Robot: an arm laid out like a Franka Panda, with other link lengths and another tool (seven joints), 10 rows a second.
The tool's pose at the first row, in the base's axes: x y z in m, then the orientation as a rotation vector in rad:
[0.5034 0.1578 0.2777 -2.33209 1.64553 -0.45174]
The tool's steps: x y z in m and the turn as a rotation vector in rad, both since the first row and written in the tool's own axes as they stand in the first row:
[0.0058 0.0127 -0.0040 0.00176 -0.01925 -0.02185]
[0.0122 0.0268 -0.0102 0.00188 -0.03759 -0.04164]
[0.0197 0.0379 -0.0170 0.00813 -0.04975 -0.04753]
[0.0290 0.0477 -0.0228 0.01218 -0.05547 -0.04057]
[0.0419 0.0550 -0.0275 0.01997 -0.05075 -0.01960]
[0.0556 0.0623 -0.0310 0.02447 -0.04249 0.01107]
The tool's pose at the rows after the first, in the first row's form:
[0.4927 0.1480 0.2772 -2.34791 1.61189 -0.43360]
[0.4800 0.1372 0.2783 -2.36269 1.58175 -0.41499]
[0.4701 0.1263 0.2812 -2.36134 1.56613 -0.40572]
[0.4623 0.1141 0.2838 -2.35118 1.56888 -0.40029]
[0.4582 0.0994 0.2868 -2.32758 1.58944 -0.40759]
[0.4548 0.0840 0.2887 -2.29783 1.62375 -0.41483]

